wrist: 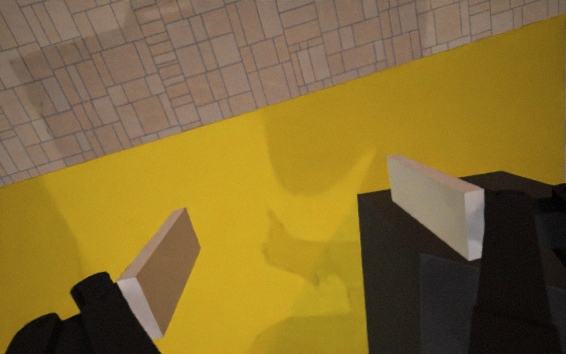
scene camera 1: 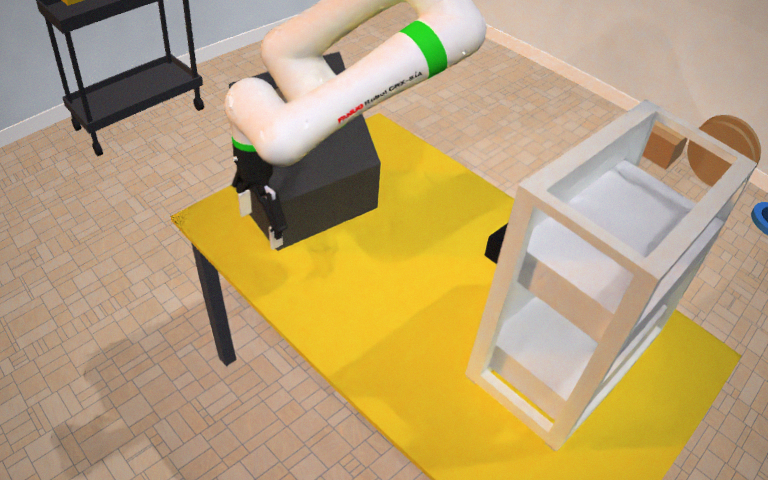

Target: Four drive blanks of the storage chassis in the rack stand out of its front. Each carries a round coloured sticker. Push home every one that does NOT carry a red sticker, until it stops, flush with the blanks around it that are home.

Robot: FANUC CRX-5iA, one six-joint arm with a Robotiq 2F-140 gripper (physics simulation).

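Places are measured from the arm's base along level axes (x left, y back, z up), in millimetres.
Where they show: gripper, fingertip midpoint: (wrist: 291,203) (scene camera 1: 260,229).
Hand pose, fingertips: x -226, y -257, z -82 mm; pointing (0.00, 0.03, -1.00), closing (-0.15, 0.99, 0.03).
Observation:
After its pixels a point has its place.
The rack (scene camera 1: 608,294) {y -927, x 174, z 136 mm} is a pale open frame at the right of the scene view, holding white-topped units; its side and back face this camera. The storage chassis's drive blanks and their round stickers do not show in either view. A small black part (scene camera 1: 496,244) {y -695, x 99, z 97 mm} sticks out past the rack's left post. My gripper (scene camera 1: 259,229) {y -257, x -226, z -82 mm} (wrist: 291,203) {y -257, x -226, z -82 mm} is open, with nothing between its pale fingertips. It hangs beside the dark pedestal at the far left end of the table, well away from the rack.
The dark box-shaped pedestal (scene camera 1: 334,192) {y -123, x 51, z -179 mm} (wrist: 390,270) {y -130, x -75, z -204 mm} stands close beside my fingers. The yellow table top (scene camera 1: 396,305) {y -463, x 49, z -311 mm} (wrist: 225,175) {y -327, x -190, z -310 mm} runs from there to the rack. A black cart (scene camera 1: 135,90) stands on the floor at the back left; a brown box (scene camera 1: 663,148) lies behind the rack.

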